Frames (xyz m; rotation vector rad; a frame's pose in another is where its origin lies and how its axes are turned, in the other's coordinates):
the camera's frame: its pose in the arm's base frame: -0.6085 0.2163 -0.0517 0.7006 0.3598 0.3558
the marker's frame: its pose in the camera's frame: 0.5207 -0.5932 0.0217 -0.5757 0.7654 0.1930
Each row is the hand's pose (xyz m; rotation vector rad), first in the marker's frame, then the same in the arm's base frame.
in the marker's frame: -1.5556 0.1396 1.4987 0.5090 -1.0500 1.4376
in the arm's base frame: 0.3680 -0.4424 1.5387 1.5511 -0.0874 1.6579
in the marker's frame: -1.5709 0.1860 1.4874 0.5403 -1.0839 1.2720
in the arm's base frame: 0.3245 -0.4255 1.5570 1.4993 -0.0737 1.5051
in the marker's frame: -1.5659 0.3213 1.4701 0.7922 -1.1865 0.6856
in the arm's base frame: 0.2244 -0.3380 1.5878 1.4358 -0.0054 0.8873
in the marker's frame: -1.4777 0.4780 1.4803 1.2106 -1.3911 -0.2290
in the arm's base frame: 0.1559 -0.1715 1.5887 1.3688 -0.0666 -0.1075
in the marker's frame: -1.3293 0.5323 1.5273 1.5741 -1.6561 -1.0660
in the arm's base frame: 0.2001 -0.0204 1.5395 1.3011 -0.3190 -1.0087
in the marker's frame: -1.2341 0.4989 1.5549 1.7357 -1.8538 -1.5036
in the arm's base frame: 0.2723 0.0302 1.4833 1.2515 -0.5485 -1.4619
